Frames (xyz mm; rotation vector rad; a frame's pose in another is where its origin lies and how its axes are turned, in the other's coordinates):
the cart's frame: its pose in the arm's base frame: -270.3 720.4 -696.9 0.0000 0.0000 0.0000
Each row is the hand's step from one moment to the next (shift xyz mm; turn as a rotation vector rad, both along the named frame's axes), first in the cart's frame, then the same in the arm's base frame.
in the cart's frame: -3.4 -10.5 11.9 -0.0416 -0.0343 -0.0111
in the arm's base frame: -3.4 -10.5 11.9 -0.0416 -0.0343 -0.0111
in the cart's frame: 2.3 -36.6 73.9 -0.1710 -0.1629 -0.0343
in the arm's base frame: 2.3 -36.6 73.9 -0.1710 -0.1629 -0.0343
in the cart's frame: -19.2 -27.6 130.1 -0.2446 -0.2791 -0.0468
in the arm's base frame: -19.2 -27.6 130.1 -0.2446 -0.2791 -0.0468
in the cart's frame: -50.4 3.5 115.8 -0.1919 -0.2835 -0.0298
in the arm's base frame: -50.4 3.5 115.8 -0.1919 -0.2835 -0.0298
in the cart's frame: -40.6 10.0 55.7 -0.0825 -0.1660 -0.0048
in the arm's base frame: -40.6 10.0 55.7 -0.0825 -0.1660 -0.0048
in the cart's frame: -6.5 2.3 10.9 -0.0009 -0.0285 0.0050
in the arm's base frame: -6.5 2.3 10.9 -0.0009 -0.0285 0.0050
